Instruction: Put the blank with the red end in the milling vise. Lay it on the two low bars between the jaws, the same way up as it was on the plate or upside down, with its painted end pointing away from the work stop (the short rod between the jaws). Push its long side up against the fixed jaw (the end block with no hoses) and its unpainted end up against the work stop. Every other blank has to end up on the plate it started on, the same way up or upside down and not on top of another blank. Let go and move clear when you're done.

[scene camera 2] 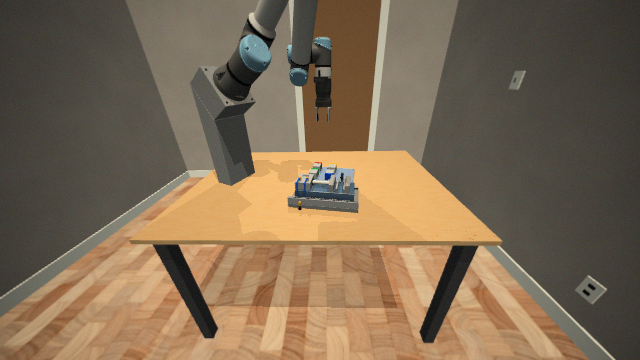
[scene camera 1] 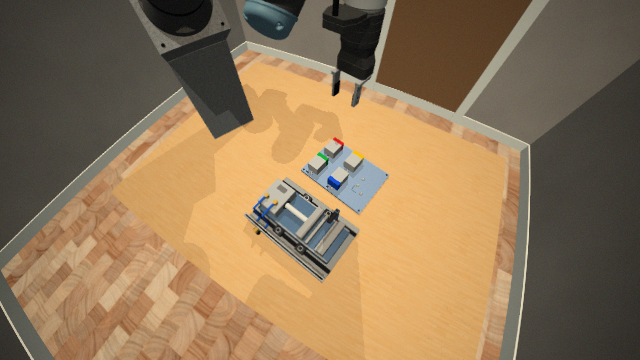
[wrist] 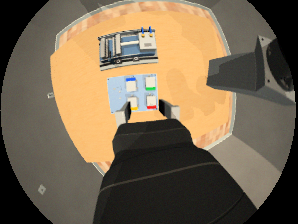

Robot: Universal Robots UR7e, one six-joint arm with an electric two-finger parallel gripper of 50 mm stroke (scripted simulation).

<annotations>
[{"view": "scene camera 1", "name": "my gripper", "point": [344,99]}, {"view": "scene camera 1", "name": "milling vise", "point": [292,223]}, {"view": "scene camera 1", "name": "blue-grey plate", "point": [374,177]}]
</annotations>
